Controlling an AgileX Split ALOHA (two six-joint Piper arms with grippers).
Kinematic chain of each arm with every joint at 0, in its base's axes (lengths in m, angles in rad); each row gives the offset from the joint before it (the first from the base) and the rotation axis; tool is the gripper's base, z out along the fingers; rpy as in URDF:
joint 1: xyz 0 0 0.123 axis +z
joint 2: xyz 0 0 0 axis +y
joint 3: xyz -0.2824 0 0.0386 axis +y
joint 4: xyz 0.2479 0 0.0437 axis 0.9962 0 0.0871
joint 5: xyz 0 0 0 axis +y
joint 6: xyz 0.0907 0 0.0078 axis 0.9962 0 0.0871
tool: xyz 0 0 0 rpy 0 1.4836 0
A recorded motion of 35 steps. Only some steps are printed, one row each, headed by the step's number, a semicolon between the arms.
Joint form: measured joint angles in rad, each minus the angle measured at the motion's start. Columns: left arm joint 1, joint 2, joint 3, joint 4, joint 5, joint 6; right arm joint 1, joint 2, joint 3, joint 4, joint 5, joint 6.
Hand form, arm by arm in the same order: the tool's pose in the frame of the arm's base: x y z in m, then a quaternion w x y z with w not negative. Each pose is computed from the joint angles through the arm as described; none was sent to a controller.
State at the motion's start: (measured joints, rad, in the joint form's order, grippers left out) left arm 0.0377 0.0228 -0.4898 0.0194 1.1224 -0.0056; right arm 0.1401 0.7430 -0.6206 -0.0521 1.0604 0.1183
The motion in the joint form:
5: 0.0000 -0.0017 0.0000 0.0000 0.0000 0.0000; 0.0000 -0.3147 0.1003 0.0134 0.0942 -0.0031
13: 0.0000 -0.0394 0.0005 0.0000 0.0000 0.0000; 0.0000 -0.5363 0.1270 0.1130 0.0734 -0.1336
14: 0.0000 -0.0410 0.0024 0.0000 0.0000 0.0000; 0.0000 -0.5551 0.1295 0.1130 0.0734 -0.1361
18: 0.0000 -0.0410 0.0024 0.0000 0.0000 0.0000; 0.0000 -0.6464 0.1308 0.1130 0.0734 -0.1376
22: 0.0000 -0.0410 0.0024 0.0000 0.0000 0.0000; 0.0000 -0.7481 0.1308 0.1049 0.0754 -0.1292
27: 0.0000 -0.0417 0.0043 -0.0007 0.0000 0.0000; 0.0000 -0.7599 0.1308 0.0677 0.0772 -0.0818
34: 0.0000 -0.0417 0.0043 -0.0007 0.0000 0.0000; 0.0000 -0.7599 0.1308 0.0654 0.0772 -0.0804
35: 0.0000 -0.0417 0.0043 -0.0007 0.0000 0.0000; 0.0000 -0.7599 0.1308 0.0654 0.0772 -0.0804
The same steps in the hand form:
5: -0.0034 0.0015 0.2696 0.48107 -0.01950 0.87629 0.01741; 0.0528 0.0042 0.2663 0.29332 -0.01419 0.95573 0.01828
13: -0.0089 0.0013 0.2692 0.49728 -0.01948 0.86719 0.01766; 0.0219 0.0082 0.2682 0.39167 -0.07034 0.91576 0.05496
14: -0.0089 0.0013 0.2687 0.49715 -0.01948 0.86726 0.01766; 0.0193 0.0078 0.2678 0.39920 -0.07147 0.91242 0.05494
18: -0.0089 0.0013 0.2687 0.49715 -0.01948 0.86726 0.01766; 0.0062 0.0060 0.2687 0.43993 -0.07201 0.89332 0.05710
22: -0.0089 0.0013 0.2687 0.49715 -0.01948 0.86726 0.01766; -0.0084 0.0032 0.2685 0.48402 -0.06779 0.87052 0.05769
27: -0.0088 0.0012 0.2681 0.49664 -0.01945 0.86757 0.01730; -0.0097 -0.0001 0.2681 0.48865 -0.04572 0.86978 0.05107
34: -0.0088 0.0012 0.2681 0.49664 -0.01945 0.86757 0.01730; -0.0097 -0.0003 0.2681 0.48872 -0.04502 0.86982 0.05027
35: -0.0088 0.0012 0.2681 0.49664 -0.01945 0.86757 0.01730; -0.0097 -0.0003 0.2681 0.48872 -0.04502 0.86982 0.05027

